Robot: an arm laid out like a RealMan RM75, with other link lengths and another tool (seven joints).
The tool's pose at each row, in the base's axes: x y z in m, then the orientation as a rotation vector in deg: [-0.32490 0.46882 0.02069 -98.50 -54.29 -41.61]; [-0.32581 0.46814 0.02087 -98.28 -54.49 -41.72]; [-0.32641 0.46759 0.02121 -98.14 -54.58 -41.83]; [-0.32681 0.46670 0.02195 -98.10 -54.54 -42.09]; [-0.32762 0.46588 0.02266 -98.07 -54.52 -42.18]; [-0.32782 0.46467 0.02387 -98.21 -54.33 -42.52]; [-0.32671 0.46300 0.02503 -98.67 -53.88 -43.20]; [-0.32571 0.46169 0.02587 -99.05 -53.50 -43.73]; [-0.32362 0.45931 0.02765 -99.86 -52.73 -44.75]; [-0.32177 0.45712 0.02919 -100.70 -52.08 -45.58]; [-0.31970 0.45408 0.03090 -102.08 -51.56 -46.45]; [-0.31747 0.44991 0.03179 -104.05 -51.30 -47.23]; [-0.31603 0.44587 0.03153 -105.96 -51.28 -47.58]
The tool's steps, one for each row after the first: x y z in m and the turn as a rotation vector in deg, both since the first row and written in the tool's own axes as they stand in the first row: [-0.00049 -0.00074 -0.00073 0.13 0.05 -0.22]; [-0.00066 -0.00131 -0.00138 0.19 0.12 -0.36]; [-0.00049 -0.00183 -0.00248 0.09 0.29 -0.47]; [-0.00053 -0.00271 -0.00351 0.07 0.36 -0.50]; [0.00005 -0.00323 -0.00505 -0.21 0.56 -0.51]; [0.00114 -0.00251 -0.00696 -0.94 0.92 -0.47]; [0.00200 -0.00180 -0.00843 -1.52 1.21 -0.41]; [0.00392 -0.00040 -0.01118 -2.71 1.73 -0.26]; [0.00557 0.00088 -0.01368 -3.82 2.08 -0.10]; [0.00725 0.00242 -0.01703 -5.39 2.11 0.03]; [0.00805 0.00471 -0.02119 -7.38 1.68 0.11]; [0.00754 0.00684 -0.02488 -9.09 0.94 0.22]
